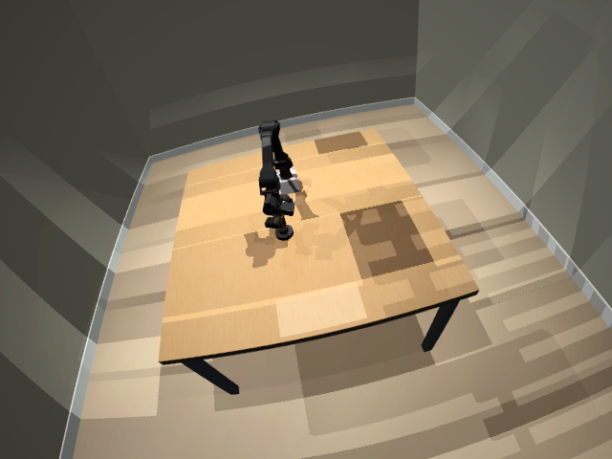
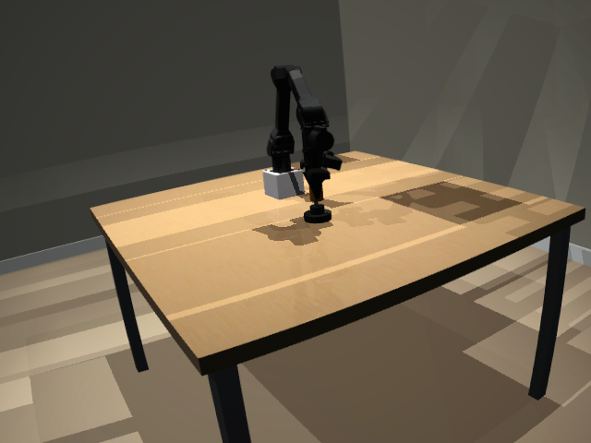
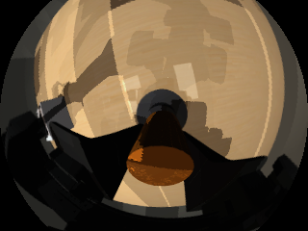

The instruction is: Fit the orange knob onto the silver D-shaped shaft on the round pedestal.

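Now: the orange knob 30 mm above my gripper tip. Round my gripper tip: round pedestal (40 mm below).
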